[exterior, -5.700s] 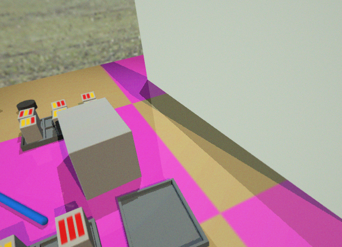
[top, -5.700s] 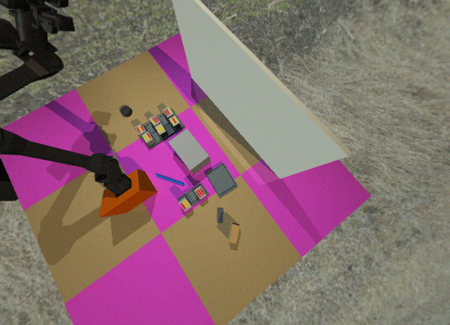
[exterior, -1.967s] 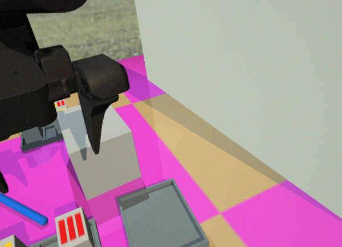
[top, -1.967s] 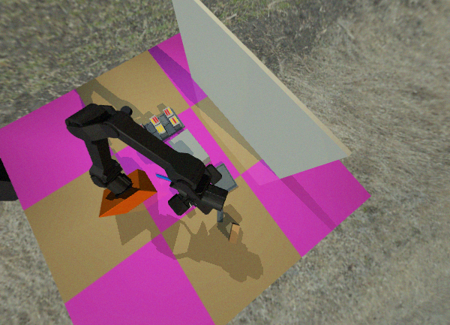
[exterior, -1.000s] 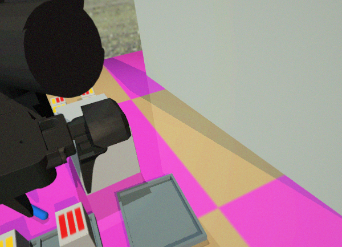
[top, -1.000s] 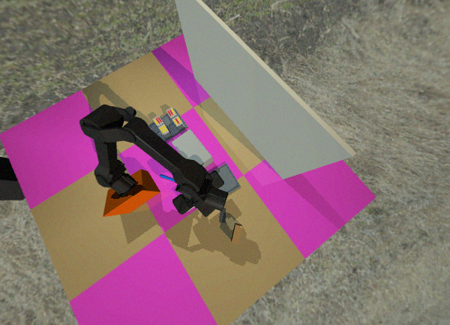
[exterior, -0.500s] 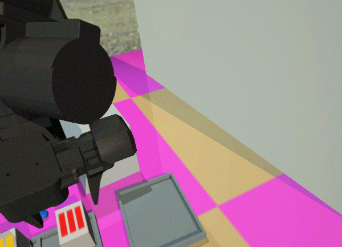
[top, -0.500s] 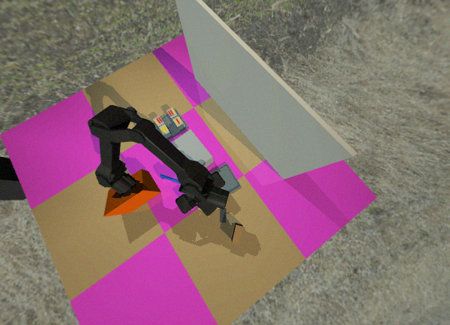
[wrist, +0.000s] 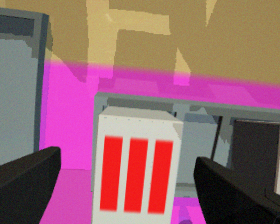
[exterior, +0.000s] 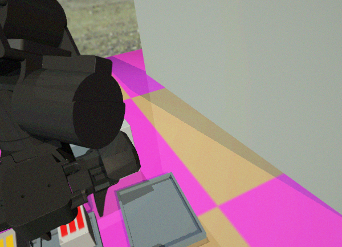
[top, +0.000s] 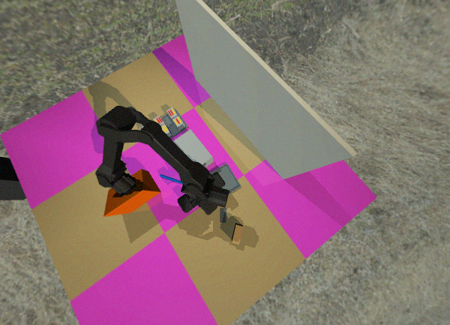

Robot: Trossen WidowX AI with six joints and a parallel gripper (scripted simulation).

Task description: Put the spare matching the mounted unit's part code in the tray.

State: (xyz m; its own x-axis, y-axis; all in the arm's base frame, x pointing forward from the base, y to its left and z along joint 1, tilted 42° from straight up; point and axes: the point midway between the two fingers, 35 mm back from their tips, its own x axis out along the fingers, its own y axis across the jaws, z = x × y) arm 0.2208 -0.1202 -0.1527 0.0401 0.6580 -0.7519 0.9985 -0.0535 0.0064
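Right now the spare is right at my gripper tip. The rest, counted from my gripper tip: blue rod (80 mm behind, 140 mm to the left, 40 mm below); then grey shallow tray (110 mm ahead, 10 mm to the right, 40 mm below); then rack (40 mm behind, 10 mm to the left, 40 mm below).
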